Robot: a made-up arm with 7 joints.
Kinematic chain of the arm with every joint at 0, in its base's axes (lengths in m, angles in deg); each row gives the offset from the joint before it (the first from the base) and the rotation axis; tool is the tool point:
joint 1: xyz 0 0 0.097 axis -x
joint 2: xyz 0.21 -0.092 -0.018 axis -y
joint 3: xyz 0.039 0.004 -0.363 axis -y
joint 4: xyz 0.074 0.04 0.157 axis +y
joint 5: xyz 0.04 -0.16 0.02 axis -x
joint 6: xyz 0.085 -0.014 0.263 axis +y
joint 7: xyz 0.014 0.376 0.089 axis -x
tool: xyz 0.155 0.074 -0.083
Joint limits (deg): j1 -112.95..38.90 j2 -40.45..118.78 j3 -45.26..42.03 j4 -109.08..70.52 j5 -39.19..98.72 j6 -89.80..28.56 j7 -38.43..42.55
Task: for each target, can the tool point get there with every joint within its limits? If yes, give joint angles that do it. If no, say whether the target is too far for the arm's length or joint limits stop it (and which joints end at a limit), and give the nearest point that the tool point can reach.
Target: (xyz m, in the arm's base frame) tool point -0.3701 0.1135 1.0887
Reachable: no: joint limits stop it (at a limit: joint 2, joint 3, joint 5, joint 7) | nearest point -0.1249 0.0879 0.8652 | short by 0.333 m
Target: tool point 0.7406 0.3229 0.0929
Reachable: yes | joints 22.95 66.02 -9.26 20.07 50.60 -27.91 22.22
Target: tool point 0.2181 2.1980 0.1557
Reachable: no: too far | nearest point 0.2331 1.0641 0.1254 | short by 1.134 m
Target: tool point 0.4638 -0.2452 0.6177
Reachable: yes | joints -48.85 85.16 -34.02 -2.09 12.27 -28.12 33.18
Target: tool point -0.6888 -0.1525 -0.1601
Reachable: no: joint limits stop it (at a limit: joint 2, joint 3, joint 4, joint 5, joint 7) | nearest point -0.6001 -0.1413 -0.1412 | short by 0.091 m
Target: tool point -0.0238 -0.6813 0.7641
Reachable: no: joint limits stop it (at a limit: joint 2, joint 3, joint 5, joint 7) | nearest point 0.0158 -0.6361 0.7198 | short by 0.075 m
